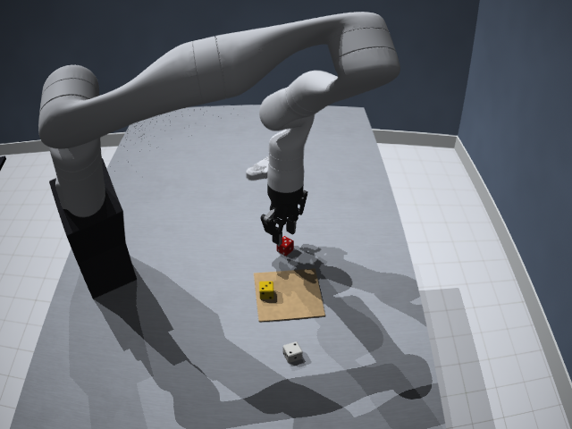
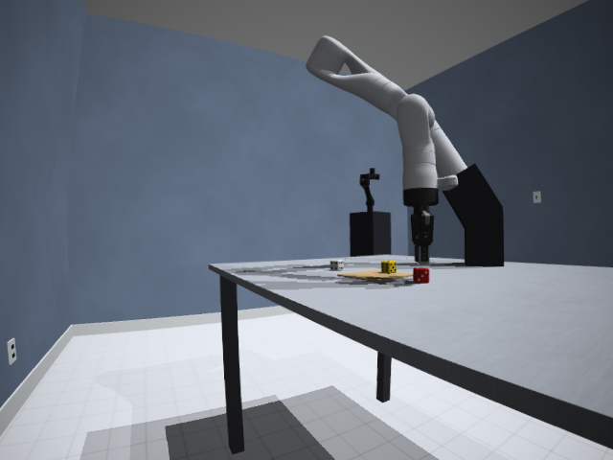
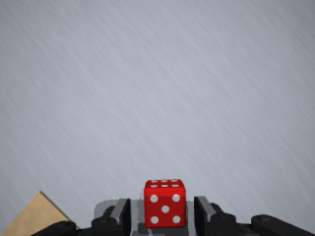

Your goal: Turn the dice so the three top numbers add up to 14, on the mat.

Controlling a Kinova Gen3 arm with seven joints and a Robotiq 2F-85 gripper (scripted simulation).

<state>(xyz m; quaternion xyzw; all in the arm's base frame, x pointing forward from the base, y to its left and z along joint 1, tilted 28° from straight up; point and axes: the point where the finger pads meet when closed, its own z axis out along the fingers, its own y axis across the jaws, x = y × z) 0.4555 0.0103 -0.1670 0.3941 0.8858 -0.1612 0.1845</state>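
Right now my hand is 4 cm above the red die. The rest, counted from my hand: tan mat 2 cm behind, 14 cm to the right, 6 cm below; then yellow die 7 cm behind, 13 cm to the right, 4 cm below; then white die 5 cm behind, 30 cm to the right, 4 cm below.
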